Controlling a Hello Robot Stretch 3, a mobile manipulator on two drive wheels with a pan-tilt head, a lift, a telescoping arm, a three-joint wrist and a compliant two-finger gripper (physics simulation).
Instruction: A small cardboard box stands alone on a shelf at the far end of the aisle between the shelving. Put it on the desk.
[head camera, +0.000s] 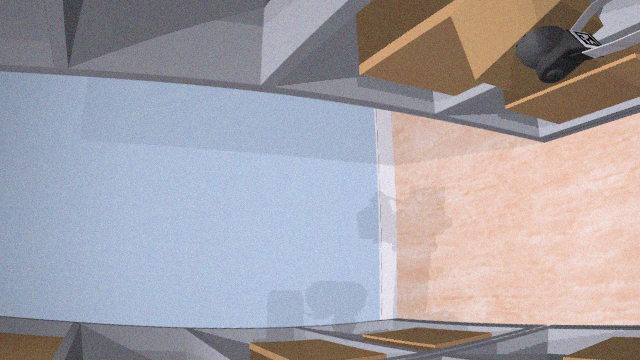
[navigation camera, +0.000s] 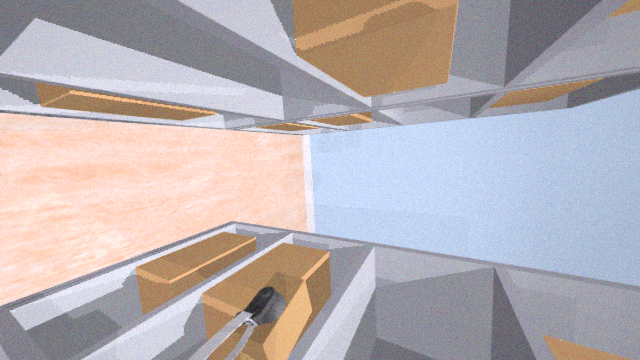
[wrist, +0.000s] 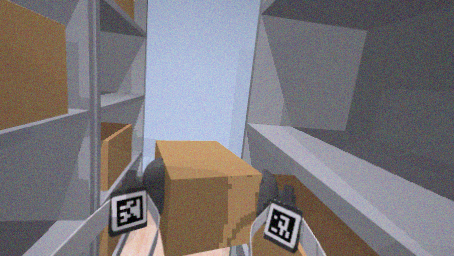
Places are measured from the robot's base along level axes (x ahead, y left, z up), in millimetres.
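Pixels of known places: gripper, fingertip midpoint: (head camera: 519, 5) (navigation camera: 277, 326).
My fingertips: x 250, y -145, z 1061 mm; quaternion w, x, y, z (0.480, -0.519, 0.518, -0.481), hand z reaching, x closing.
Behind a point stands the place of what it marks.
The small cardboard box (wrist: 200, 210) is between the two fingers in the wrist view, with dark fingertips against its left and right sides. My gripper (wrist: 209, 181) @(y -145, x 250, z 1061 mm) is shut on it. One dark fingertip and the pale finger strips of my gripper (head camera: 545, 54) (navigation camera: 267, 304) show at the upper right of the head view and at the bottom of the navigation view, close over cardboard surfaces by the grey shelving. Which of those surfaces belong to the held box is hard to tell there. The desk does not show in these views.
Grey shelving (head camera: 225, 89) (navigation camera: 435, 256) (wrist: 93, 100) runs along both sides of the aisle. Larger cardboard boxes (head camera: 427, 337) (navigation camera: 400, 65) (wrist: 32, 65) stand in its compartments. A pale blue wall (head camera: 225, 210) @(y 8, x 1975, z 796 mm) (navigation camera: 475, 175) @(y 79, x 1965, z 1468 mm) (wrist: 200, 65) meets the pinkish floor (head camera: 525, 225) @(y 25, x 1138, z 0 mm) (navigation camera: 150, 185) @(y 1, x 574, z 0 mm) at a white strip.
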